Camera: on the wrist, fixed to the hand. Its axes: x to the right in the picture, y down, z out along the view.
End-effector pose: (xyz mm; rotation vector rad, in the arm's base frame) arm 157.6 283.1 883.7 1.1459 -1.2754 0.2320
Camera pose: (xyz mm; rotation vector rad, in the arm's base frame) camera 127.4 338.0 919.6 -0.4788 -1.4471 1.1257
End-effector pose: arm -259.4 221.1 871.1 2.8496 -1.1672 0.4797
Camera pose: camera -315.8 180.4 890.6 0.9284 -2.5656 0.5746
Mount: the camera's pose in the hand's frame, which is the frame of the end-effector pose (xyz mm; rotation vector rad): -4.5 66.3 -28.3 -0.4954 0.4267 1.5333
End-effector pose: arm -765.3 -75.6 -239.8 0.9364 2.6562 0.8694
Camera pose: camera -738.1 -50.0 -178.0 -2.0479 -0.9370 -1.4283
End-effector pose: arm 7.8 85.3 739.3 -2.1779 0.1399 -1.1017
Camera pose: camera -3.0 21.7 706.9 -1.3675 2.0051 -0.5224
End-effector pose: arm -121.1 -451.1 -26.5 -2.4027 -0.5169 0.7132
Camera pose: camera -95.0 -515.5 -46.3 2.4426 -1.3733 -0.4655
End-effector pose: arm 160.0 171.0 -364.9 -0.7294 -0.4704 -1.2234
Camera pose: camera 220.4 164.3 -403.9 -0.8970 0.7255 0.0309
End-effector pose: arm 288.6 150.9 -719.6 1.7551 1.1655 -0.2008
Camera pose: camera 327.7 166.6 -660.9 1.7781 -0.1439 1.2856
